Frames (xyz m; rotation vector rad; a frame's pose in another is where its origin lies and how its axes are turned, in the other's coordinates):
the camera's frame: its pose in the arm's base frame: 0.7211 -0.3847 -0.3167 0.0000 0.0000 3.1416
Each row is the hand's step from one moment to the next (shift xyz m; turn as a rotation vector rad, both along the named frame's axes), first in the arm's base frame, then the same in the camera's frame.
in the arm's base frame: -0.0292 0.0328 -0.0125 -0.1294 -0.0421 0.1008
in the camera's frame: 0.0292 -0.0328 -0.0125 0.1294 0.0421 0.1008
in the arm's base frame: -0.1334 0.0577 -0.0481 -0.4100 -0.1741 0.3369
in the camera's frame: 0.1334 -0.0577 -0.0481 0.4100 0.1741 0.3369
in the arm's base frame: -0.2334 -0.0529 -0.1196 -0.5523 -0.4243 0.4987
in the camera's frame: 0.2334 0.0529 -0.1196 0.5523 0.4243 0.4987
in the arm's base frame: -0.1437 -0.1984 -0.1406 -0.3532 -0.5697 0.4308
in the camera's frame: 0.1437 0.1984 -0.1406 0.3532 0.5697 0.4308
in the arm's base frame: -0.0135 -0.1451 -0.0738 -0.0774 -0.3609 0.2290
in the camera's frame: 0.0135 0.1451 -0.0738 0.0774 0.3609 0.2290
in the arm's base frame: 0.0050 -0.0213 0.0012 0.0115 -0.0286 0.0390
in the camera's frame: -0.0050 0.0213 0.0012 -0.0115 0.0286 0.0390
